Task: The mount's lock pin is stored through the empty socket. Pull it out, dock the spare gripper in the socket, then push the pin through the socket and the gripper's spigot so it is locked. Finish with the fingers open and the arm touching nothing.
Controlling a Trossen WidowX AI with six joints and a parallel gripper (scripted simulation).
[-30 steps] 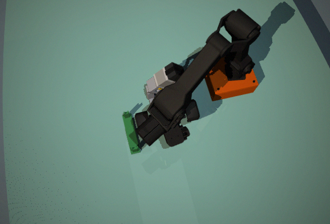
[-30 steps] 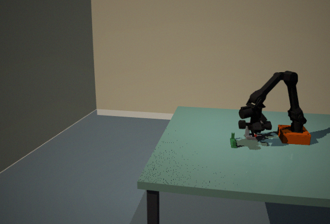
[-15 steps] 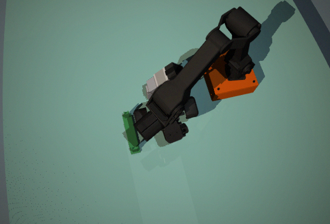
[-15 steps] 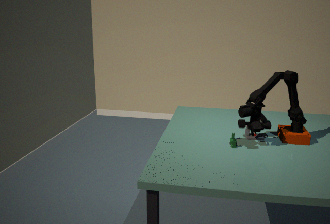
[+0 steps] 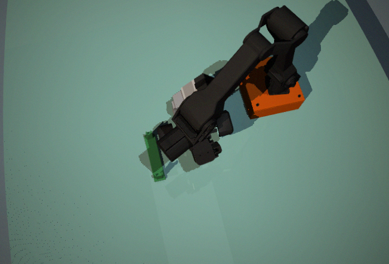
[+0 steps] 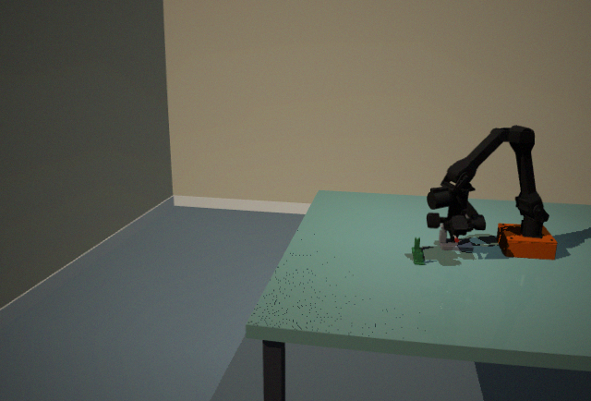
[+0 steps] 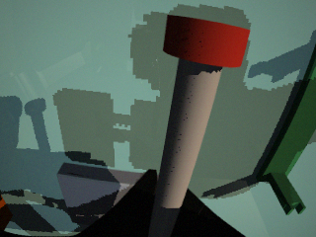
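The grey mount lies 1 cm ahead of my gripper tip and 9 cm to the right of it. Also, from my gripper tip: spare gripper: 2 cm behind, 10 cm to the right, 6 cm above; then green cradle: 11 cm ahead, 4 cm to the left, 3 cm below.
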